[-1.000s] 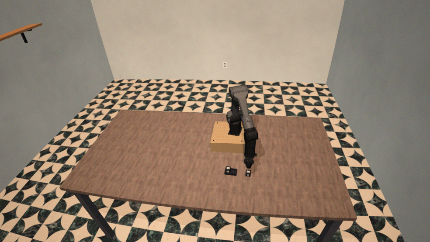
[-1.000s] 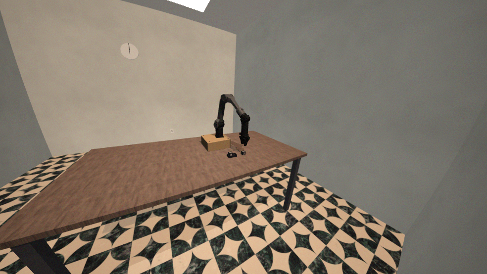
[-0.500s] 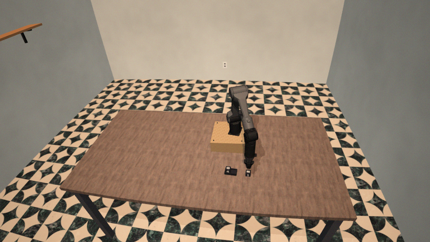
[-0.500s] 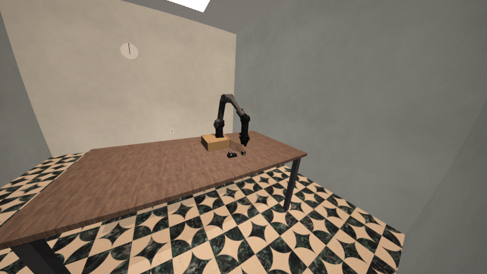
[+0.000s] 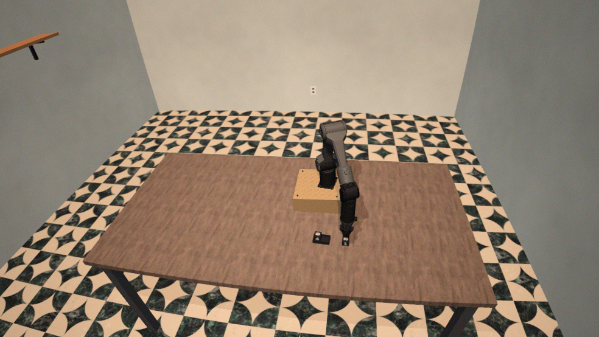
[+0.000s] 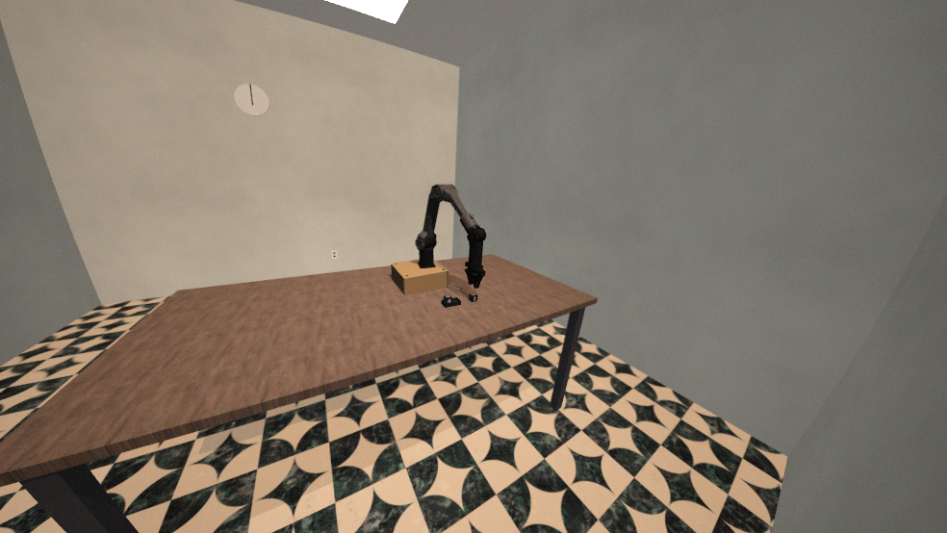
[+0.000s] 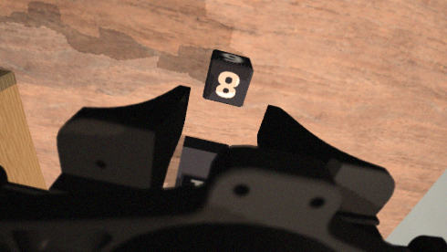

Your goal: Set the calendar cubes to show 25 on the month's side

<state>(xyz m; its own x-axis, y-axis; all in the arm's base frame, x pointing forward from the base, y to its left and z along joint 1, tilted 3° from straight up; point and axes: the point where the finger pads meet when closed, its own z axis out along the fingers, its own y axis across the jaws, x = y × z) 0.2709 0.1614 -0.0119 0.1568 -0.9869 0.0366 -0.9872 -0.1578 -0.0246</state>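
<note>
The dark cube lies 120 mm to the right of my hand, 50 mm below it and 20 mm ahead of it. The rest, counted from my hand: tray: 110 mm to the right, 70 mm below, 10 mm ahead.
</note>
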